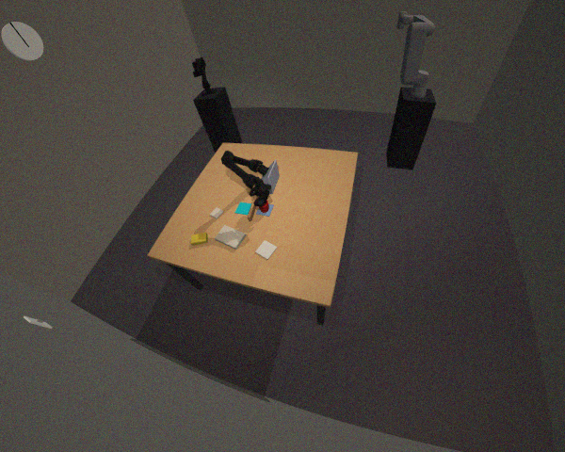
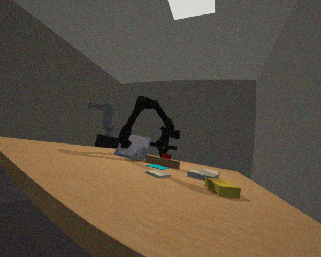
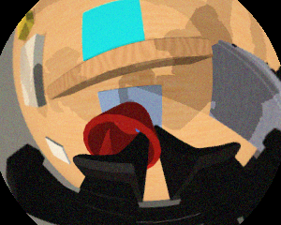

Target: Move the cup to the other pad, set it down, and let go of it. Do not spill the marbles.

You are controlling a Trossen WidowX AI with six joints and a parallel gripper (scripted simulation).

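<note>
Now: the blue marble 2 cm below my gripper tip, 2 cm ahead of it and 1 cm to the left of it. The rest, counted from my gripper tip: light blue pad: 5 cm below, 3 cm ahead; red cup: 3 cm ahead; brown bar: 8 cm to the right, 4 cm ahead, 2 cm below.
</note>
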